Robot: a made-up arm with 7 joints. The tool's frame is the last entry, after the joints. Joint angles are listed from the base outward. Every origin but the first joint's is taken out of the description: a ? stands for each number. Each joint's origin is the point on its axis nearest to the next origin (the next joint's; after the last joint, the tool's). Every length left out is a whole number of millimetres.
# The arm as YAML. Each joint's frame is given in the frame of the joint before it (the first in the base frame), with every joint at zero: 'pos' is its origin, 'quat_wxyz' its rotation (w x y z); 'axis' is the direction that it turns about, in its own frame. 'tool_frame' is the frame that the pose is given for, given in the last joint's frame.
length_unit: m
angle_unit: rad
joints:
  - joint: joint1
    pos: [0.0, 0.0, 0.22]
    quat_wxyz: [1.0, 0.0, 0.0, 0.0]
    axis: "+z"
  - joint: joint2
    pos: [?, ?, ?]
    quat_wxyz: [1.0, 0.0, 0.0, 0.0]
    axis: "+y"
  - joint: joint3
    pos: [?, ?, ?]
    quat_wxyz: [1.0, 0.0, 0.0, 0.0]
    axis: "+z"
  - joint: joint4
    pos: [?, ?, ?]
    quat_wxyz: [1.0, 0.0, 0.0, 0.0]
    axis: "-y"
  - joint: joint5
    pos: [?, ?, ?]
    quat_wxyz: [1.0, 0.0, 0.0, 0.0]
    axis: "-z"
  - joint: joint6
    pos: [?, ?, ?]
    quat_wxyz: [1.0, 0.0, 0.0, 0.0]
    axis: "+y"
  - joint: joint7
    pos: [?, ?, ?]
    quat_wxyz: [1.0, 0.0, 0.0, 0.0]
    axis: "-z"
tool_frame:
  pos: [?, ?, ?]
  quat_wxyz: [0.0, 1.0, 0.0, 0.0]
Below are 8 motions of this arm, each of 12 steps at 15 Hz.
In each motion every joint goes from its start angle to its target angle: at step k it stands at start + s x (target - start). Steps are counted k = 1, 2, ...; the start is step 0. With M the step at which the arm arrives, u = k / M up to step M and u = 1 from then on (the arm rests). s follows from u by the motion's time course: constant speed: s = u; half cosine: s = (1 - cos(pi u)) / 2; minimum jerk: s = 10 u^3 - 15 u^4 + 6 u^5.
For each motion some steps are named. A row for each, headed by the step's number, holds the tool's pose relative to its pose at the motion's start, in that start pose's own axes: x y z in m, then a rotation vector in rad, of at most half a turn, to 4 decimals.
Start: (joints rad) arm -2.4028 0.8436 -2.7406 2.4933 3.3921 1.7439 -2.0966
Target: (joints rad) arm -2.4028 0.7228 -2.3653 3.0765 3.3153 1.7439 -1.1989
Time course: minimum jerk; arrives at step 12
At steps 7, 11, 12:
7: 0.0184 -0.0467 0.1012 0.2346 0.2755 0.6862
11: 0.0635 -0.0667 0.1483 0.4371 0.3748 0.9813
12: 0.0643 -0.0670 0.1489 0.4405 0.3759 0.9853

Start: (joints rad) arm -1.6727 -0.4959 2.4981 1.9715 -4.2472 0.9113 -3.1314
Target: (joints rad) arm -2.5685 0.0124 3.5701 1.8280 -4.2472 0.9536 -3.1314
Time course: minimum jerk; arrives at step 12
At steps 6, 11, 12:
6: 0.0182 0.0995 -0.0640 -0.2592 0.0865 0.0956
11: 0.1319 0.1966 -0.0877 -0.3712 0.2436 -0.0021
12: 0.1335 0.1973 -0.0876 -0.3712 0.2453 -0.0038

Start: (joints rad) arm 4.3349 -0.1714 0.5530 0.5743 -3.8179 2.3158 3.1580
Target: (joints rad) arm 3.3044 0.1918 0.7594 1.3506 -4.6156 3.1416 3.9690
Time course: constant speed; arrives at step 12
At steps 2, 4, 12:
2: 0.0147 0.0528 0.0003 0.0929 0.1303 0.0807
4: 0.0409 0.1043 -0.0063 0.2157 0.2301 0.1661
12: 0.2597 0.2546 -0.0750 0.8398 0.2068 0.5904

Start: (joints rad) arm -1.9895 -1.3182 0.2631 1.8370 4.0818 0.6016 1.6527
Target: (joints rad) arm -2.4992 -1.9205 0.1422 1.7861 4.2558 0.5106 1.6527
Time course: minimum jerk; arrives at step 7
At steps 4, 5, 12:
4: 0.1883 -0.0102 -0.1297 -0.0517 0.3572 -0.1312
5: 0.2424 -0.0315 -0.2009 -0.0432 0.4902 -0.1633
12: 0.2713 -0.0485 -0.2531 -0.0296 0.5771 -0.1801

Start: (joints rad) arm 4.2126 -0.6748 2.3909 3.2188 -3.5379 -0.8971 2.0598
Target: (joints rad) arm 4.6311 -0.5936 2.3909 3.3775 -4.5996 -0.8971 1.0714
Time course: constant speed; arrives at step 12
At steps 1, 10, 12:
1: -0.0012 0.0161 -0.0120 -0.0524 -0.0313 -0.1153
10: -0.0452 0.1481 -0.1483 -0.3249 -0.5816 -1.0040
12: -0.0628 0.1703 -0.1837 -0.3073 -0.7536 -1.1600

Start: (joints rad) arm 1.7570 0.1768 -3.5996 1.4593 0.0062 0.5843 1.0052
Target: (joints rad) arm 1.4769 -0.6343 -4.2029 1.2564 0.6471 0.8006 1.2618
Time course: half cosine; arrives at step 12
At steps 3, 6, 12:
3: 0.0265 0.0654 0.0651 -0.1799 -0.0040 0.1584
6: 0.0879 0.2557 0.1521 -0.5683 0.0803 0.5689
12: 0.1483 0.5191 0.1118 -0.9546 0.4193 1.1553

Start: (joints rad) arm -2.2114 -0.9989 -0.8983 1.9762 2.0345 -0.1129 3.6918
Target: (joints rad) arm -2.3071 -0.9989 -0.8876 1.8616 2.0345 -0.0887 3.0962
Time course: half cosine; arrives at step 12
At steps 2, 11, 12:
2: -0.0001 -0.0005 -0.0008 0.0013 -0.0019 -0.0443
11: -0.0035 -0.0074 -0.0121 0.0248 -0.0253 -0.6492
12: -0.0035 -0.0075 -0.0123 0.0254 -0.0257 -0.6604

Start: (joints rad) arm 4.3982 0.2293 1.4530 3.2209 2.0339 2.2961 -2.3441
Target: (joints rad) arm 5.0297 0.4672 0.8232 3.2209 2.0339 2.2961 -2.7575
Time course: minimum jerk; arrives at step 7
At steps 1, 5, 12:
1: 0.0007 -0.0021 -0.0033 -0.0047 -0.0042 -0.0081
5: -0.0115 -0.1290 -0.0957 -0.1865 -0.1213 -0.2108
12: -0.0216 -0.1594 -0.1023 -0.2185 -0.1312 -0.2305

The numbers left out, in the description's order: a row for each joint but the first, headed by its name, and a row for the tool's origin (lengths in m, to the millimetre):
joint2: 0.0 0.0 0.0
joint3: 0.0 0.0 0.273
joint4: 0.075 0.0 0.0
joint5: 0.078 0.0 -0.343
joint6: 0.0 0.0 0.0
joint7: 0.077 0.0 -0.098
tool: 0.0 0.0 0.0

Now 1 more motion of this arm.
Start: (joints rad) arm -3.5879 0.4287 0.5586 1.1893 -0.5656 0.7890 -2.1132
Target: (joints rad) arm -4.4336 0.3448 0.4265 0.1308 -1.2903 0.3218 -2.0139
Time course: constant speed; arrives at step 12
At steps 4, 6, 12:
4: 0.0415 -0.1523 0.1040 0.1609 0.0922 0.0236
6: 0.0911 -0.2165 0.1375 0.1913 0.1756 0.0289
12: 0.2995 -0.3020 0.1495 0.0391 0.4921 0.0841

